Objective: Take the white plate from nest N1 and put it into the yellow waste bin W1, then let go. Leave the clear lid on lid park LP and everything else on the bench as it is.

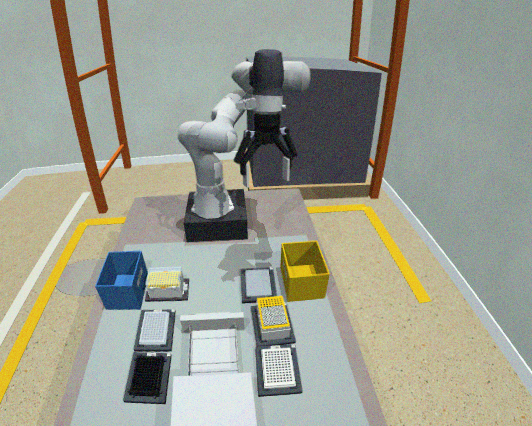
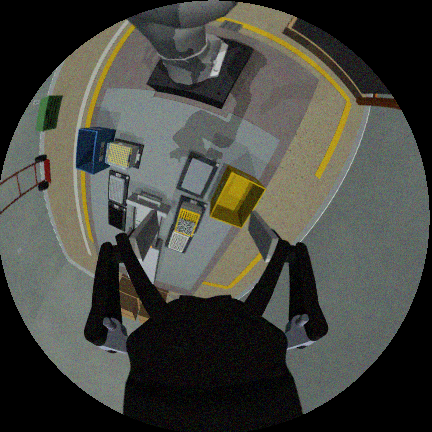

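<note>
A white plate with a grid of dark wells (image 1: 278,367) (image 2: 178,242) lies flat in a dark nest at the front right of the bench. A paler plate (image 1: 154,327) (image 2: 118,188) lies in a dark nest on the left. The nest labels are too small to read. The yellow waste bin (image 1: 307,287) (image 2: 221,201) stands upright at the right edge, and its visible inside is empty. A dark-framed holder with a pale, flat top (image 1: 258,282) (image 2: 197,176) is left of the bin; a clear lid cannot be made out surely. My gripper (image 1: 266,175) (image 2: 203,219) is open and empty, high above the bench.
A yellow-topped rack (image 1: 273,312) (image 2: 187,220) stands directly behind the white plate. A blue bin (image 1: 120,295) (image 2: 86,150), a yellow-topped box (image 1: 165,282) (image 2: 120,154) and a black plate (image 1: 147,375) (image 2: 117,216) are on the left. A pale device (image 1: 212,350) stands mid-bench.
</note>
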